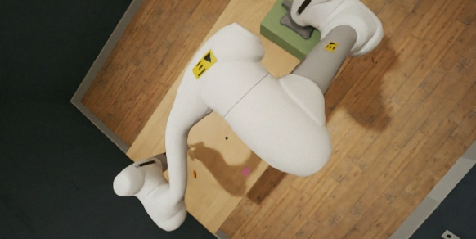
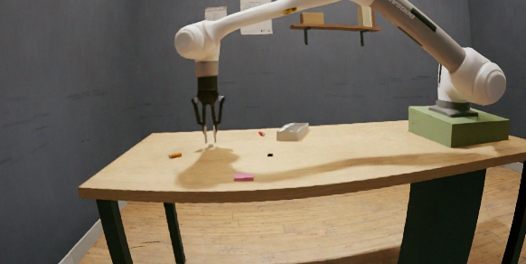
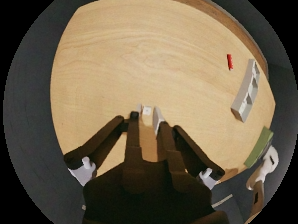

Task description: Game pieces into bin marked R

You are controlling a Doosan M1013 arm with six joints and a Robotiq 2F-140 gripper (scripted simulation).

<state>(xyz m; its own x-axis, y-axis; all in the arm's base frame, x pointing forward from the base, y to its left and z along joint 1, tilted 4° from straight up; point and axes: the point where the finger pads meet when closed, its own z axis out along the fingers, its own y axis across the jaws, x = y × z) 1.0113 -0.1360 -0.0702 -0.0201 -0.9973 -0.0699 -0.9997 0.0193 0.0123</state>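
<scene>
Right now the white cube is 40 mm below my hand. From my hand the other things lie so: orange piece: 120 mm ahead, 140 mm to the left, 40 mm below; then red piece: 210 mm behind, 190 mm to the right, 40 mm below; then black piece: 210 mm behind, 170 mm to the left, 50 mm below.
</scene>
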